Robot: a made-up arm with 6 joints.
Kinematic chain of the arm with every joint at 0, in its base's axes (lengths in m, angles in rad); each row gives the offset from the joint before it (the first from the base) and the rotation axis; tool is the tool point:
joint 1: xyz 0 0 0.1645 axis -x
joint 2: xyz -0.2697 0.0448 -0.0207 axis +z
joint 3: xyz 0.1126 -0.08 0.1 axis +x
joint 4: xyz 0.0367 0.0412 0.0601 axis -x
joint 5: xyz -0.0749 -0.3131 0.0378 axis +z
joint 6: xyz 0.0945 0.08 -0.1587 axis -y
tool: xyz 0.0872 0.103 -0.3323
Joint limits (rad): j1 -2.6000..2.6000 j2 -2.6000..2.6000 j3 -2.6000..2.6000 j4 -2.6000..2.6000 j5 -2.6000..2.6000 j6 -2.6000..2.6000
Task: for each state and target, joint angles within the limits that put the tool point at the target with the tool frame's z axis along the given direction. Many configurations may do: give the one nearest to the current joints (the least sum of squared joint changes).
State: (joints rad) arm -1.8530 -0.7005 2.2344 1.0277 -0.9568 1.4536
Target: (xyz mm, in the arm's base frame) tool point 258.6 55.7 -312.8 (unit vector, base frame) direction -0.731 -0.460 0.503
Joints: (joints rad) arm -1.3539 -0.0090 1.6564 1.4701 -0.5809 1.0740
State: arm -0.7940 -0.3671 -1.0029 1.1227 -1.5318 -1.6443
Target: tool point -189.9 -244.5 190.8 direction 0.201 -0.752 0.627
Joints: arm -0.6942 -0.5614 -0.2508 1.5357 -1.2944 -1.8213
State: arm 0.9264 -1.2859 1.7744 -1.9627 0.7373 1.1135
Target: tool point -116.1 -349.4 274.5 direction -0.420 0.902 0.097
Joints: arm -0.0620 -0.4690 2.1962 -1.2951 0.6491 1.3964
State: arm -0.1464 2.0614 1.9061 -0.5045 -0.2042 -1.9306
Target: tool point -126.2 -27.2 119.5 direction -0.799 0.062 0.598
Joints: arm -0.6386 2.1830 1.9400 -0.3601 0.0634 -2.2254
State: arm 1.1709 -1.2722 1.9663 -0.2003 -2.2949 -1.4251
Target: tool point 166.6 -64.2 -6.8 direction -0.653 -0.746 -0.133
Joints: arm 1.3361 -0.6724 1.8707 -0.0411 -2.2782 -0.8384
